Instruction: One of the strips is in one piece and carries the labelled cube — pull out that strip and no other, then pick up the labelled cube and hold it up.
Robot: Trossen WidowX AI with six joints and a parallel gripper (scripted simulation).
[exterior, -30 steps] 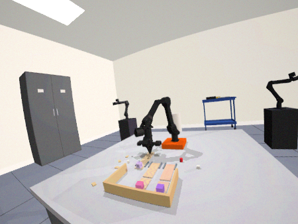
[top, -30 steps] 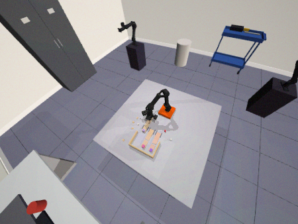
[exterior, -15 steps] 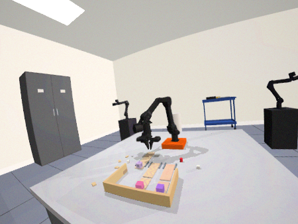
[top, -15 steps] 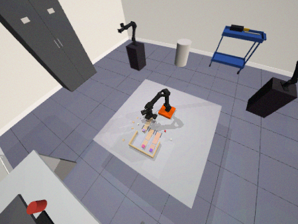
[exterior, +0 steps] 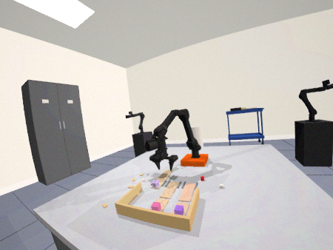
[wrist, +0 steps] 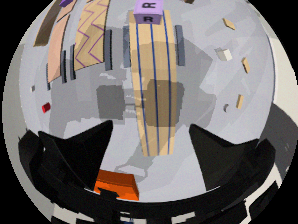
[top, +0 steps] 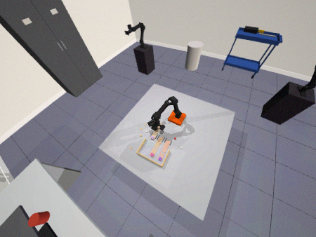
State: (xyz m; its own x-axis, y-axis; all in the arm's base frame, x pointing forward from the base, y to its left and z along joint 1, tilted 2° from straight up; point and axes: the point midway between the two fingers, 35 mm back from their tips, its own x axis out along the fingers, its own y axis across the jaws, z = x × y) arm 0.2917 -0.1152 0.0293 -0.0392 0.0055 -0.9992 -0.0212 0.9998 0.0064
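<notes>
The tan strip lies 4 cm below my gripper tip and 3 cm ahead of it. The rest, counted from my gripper tip: small red cube 24 cm to the left, 3 cm below, 1 cm behind.
</notes>
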